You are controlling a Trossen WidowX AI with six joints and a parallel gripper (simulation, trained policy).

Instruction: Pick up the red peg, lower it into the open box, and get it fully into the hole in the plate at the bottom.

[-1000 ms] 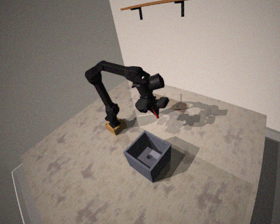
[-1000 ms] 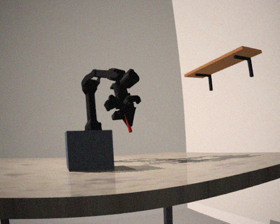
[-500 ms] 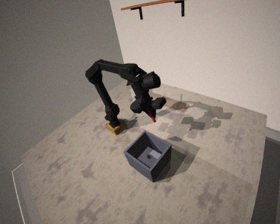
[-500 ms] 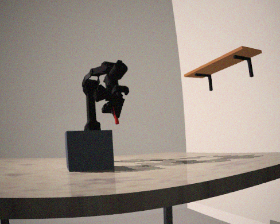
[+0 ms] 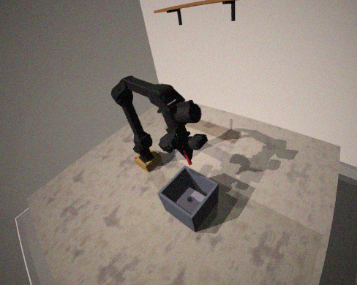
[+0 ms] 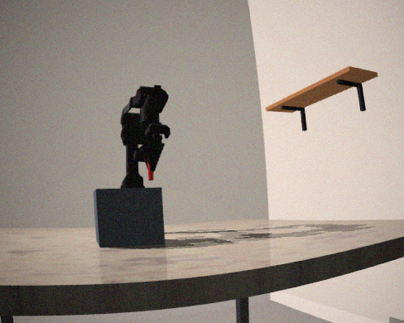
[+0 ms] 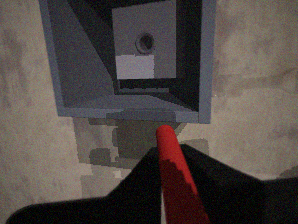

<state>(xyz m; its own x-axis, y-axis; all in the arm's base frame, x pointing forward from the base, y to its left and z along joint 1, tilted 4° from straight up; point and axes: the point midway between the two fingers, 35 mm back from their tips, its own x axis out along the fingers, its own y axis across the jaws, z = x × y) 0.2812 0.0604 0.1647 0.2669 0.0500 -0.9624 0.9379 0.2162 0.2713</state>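
Now: the grey plate 70 mm ahead of my gripper tip, 80 mm to the right of it and 140 mm below it. Also, from my gripper tip: red peg (20 mm above).
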